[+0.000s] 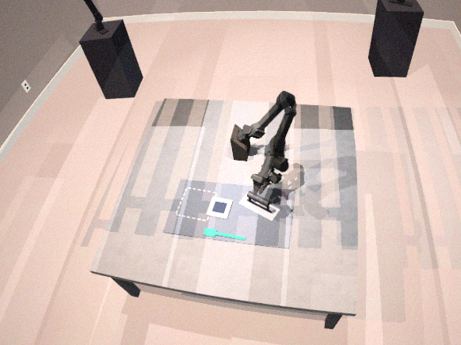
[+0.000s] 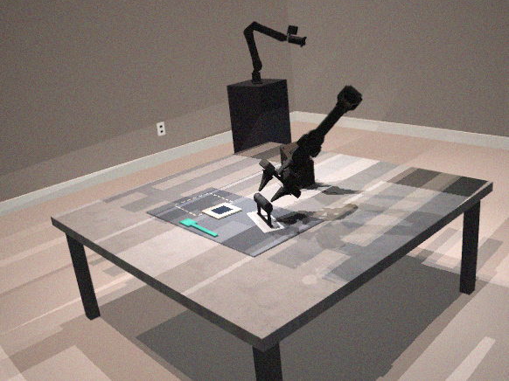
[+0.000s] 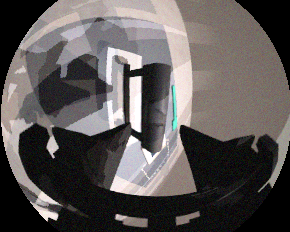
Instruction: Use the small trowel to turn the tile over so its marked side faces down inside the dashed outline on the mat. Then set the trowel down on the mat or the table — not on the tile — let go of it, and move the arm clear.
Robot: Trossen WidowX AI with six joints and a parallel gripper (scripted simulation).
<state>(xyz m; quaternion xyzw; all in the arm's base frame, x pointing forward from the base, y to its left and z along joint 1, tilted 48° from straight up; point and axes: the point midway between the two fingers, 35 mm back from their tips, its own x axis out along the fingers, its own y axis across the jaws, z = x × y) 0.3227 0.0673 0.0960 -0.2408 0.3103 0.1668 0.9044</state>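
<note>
Right now the grey mat is 14 cm to the right of my gripper tip, 11 cm below it and 5 cm ahead of it. The rest, counted from my gripper tip: teal trowel (19 cm ahead, 18 cm to the right, 8 cm below); then tile (20 cm to the right, 8 cm below, 3 cm ahead).
</note>
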